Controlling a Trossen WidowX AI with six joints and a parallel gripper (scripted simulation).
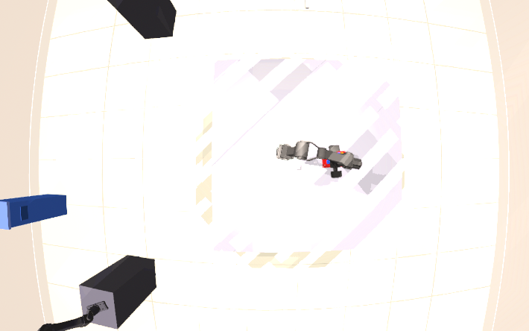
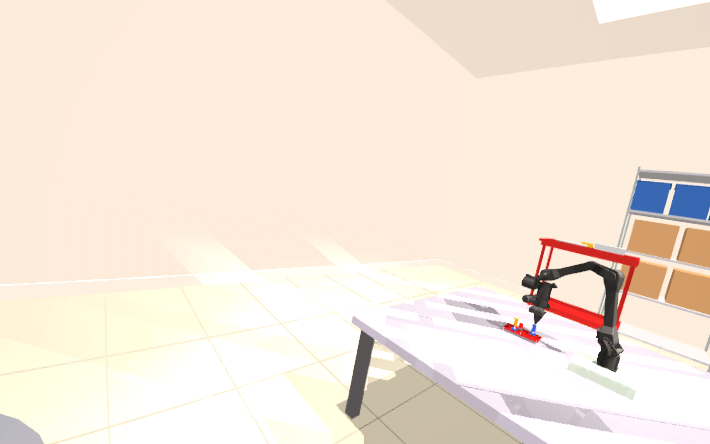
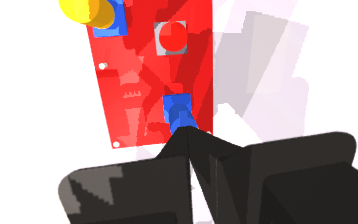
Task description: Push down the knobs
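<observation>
Right now my gripper tip is 2 cm above the blue knob. Also, from my gripper tip: orange knob (7 cm ahead, 5 cm to the left, 1 cm below).
</observation>
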